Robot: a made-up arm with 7 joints.
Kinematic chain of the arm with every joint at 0, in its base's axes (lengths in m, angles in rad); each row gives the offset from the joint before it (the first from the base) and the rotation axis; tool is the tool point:
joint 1: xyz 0 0.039 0 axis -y
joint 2: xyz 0 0.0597 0 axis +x
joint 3: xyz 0 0 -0.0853 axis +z
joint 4: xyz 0 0 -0.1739 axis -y
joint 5: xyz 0 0 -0.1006 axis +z
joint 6: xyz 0 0 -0.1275 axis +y
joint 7: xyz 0 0 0 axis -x
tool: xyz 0 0 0
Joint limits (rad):
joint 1: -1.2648..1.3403
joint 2: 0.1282..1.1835
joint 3: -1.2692..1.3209
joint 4: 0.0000..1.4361
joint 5: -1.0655..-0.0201
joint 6: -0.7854..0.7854
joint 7: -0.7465..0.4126
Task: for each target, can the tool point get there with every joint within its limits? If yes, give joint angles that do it. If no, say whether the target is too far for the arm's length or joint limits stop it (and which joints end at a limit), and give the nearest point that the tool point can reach.
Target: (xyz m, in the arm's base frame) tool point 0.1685 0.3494 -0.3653
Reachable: yes | joints 0.1786 0.5255 0.2098 0.4692 -0.5277 0.6585 -0.0840
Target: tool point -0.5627 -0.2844 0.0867
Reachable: no: too far | nearest point -0.3567 -0.0418 -0.1745 | short by 0.412 m
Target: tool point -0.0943 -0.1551 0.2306
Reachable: no: joint limits stop it (at a limit: joint 1, joint 2, joint 3, joint 4) | nearest point -0.2802 -0.0783 -0.1589 | short by 0.438 m
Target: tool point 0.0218 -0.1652 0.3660
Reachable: no: joint limits stop it (at a limit: joint 1, joint 2, joint 4) | nearest point 0.3383 0.0069 0.1106 | short by 0.442 m
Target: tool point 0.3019 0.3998 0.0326
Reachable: yes | joints 1.0464 0.7086 0.3679 1.0027 -0.7716 -0.4079 -0.4320
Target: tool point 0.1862 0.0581 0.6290
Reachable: no: too far | nearest point 0.3333 0.1204 0.1534 | short by 0.502 m
